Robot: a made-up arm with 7 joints. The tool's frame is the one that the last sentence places.
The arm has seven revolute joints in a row. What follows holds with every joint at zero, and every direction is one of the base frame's.
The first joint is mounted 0.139 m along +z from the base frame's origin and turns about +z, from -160 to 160 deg.
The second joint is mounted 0.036 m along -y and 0.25 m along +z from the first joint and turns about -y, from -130 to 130 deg.
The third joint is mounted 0.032 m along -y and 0.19 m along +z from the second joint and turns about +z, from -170 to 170 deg.
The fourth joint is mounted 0.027 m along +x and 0.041 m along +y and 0.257 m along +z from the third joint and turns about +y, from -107 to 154 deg.
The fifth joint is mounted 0.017 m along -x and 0.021 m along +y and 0.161 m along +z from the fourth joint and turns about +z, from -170 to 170 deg.
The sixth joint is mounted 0.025 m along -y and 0.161 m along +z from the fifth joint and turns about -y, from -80 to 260 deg.
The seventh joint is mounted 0.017 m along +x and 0.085 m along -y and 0.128 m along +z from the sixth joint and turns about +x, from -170 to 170 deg.
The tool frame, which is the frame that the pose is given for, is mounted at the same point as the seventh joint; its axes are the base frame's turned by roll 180, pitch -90 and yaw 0 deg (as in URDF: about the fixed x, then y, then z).
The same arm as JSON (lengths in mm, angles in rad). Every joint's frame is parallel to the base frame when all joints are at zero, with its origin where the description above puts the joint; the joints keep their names.
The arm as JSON. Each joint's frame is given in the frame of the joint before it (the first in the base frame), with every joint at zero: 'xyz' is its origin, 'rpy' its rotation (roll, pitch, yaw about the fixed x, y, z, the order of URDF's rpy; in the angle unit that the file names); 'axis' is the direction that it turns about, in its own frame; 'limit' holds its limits. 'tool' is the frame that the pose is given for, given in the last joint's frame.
{"units": {"length": "mm", "angle": "rad"}, "joints": [
  {"name": "joint 1", "type": "revolute", "origin": {"xyz": [0.0, 0.0, 139.0], "rpy": [0.0, 0.0, 0.0]}, "axis": [0.0, 0.0, 1.0], "limit": {"lower": -2.7925, "upper": 2.7925}},
  {"name": "joint 2", "type": "revolute", "origin": {"xyz": [0.0, -36.0, 250.0], "rpy": [0.0, 0.0, 0.0]}, "axis": [0.0, -1.0, 0.0], "limit": {"lower": -2.2689, "upper": 2.2689}},
  {"name": "joint 3", "type": "revolute", "origin": {"xyz": [0.0, -32.0, 190.0], "rpy": [0.0, 0.0, 0.0]}, "axis": [0.0, 0.0, 1.0], "limit": {"lower": -2.9671, "upper": 2.9671}},
  {"name": "joint 4", "type": "revolute", "origin": {"xyz": [27.0, 41.0, 257.0], "rpy": [0.0, 0.0, 0.0]}, "axis": [0.0, 1.0, 0.0], "limit": {"lower": -1.8675, "upper": 2.6878}},
  {"name": "joint 5", "type": "revolute", "origin": {"xyz": [-17.0, 21.0, 161.0], "rpy": [0.0, 0.0, 0.0]}, "axis": [0.0, 0.0, 1.0], "limit": {"lower": -2.9671, "upper": 2.9671}},
  {"name": "joint 6", "type": "revolute", "origin": {"xyz": [0.0, -25.0, 161.0], "rpy": [0.0, 0.0, 0.0]}, "axis": [0.0, -1.0, 0.0], "limit": {"lower": -1.3963, "upper": 4.5379}},
  {"name": "joint 7", "type": "revolute", "origin": {"xyz": [17.0, -85.0, 128.0], "rpy": [0.0, 0.0, 0.0]}, "axis": [1.0, 0.0, 0.0], "limit": {"lower": -2.9671, "upper": 2.9671}}
], "tool": {"origin": {"xyz": [0.0, 0.0, 0.0], "rpy": [3.1416, -1.5708, 0.0]}}}

